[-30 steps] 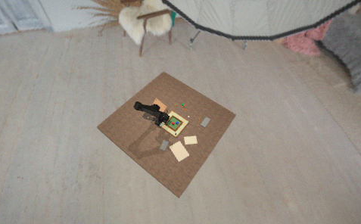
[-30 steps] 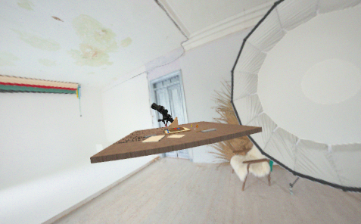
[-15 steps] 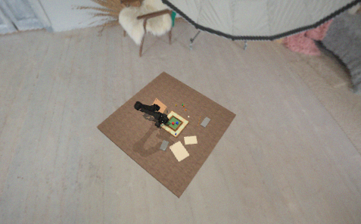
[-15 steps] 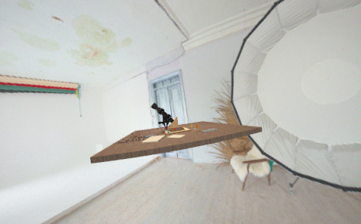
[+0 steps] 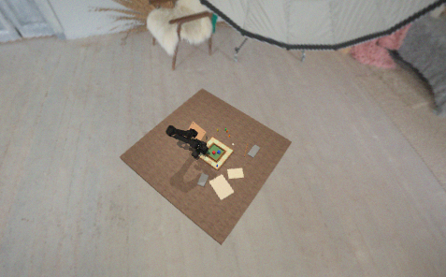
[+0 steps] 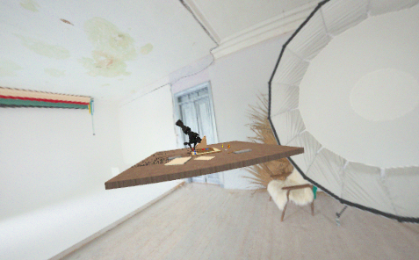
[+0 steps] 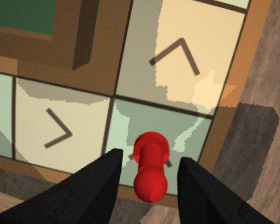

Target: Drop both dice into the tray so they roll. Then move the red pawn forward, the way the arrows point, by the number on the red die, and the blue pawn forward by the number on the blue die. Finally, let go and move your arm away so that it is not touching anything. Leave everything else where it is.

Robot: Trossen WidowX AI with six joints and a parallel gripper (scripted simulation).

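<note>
My gripper tip is now 22 cm short of the blue pawn, 4 cm to the right of it and 1 cm below it. From my gripper tip the other things lie so: red die: 9 cm ahead, 11 cm to the left.
</note>
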